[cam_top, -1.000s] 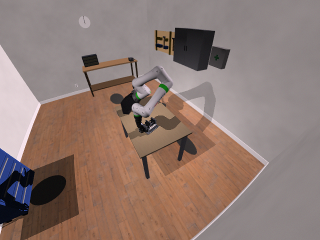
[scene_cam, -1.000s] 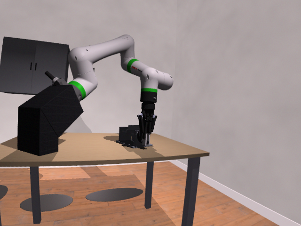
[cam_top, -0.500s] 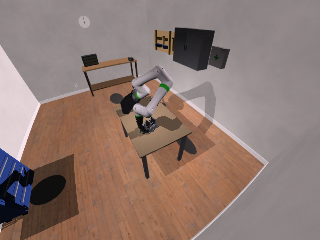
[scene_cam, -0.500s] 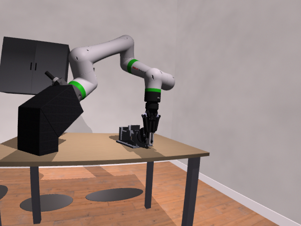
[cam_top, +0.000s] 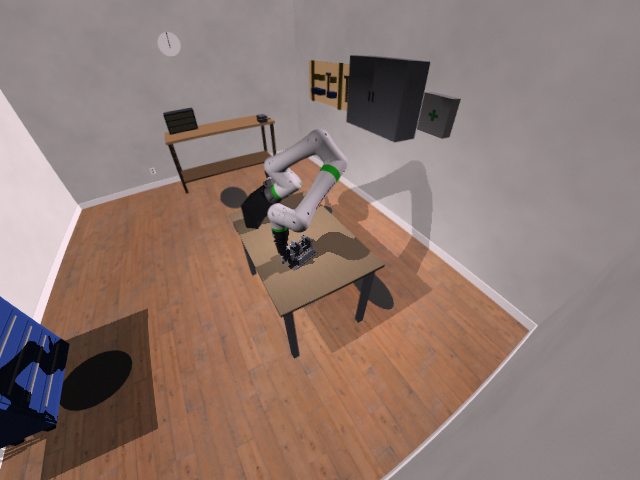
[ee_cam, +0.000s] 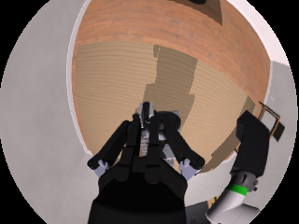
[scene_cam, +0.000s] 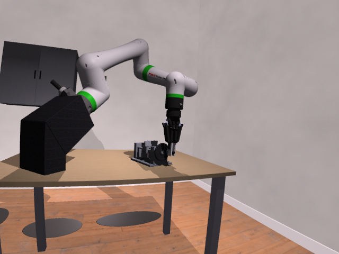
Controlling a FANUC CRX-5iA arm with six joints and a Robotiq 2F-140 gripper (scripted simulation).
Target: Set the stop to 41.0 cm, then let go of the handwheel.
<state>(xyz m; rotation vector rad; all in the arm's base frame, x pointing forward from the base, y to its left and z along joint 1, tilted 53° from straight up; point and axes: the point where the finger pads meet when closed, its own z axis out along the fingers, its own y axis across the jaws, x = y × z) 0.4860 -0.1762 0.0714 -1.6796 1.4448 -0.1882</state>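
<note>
Right now the grey stop is 12 cm to the left of my hand and 7 cm behind it. The rest, counted from my hand: black handwheel: 2 cm below, 1 cm to the left, 1 cm behind.
</note>
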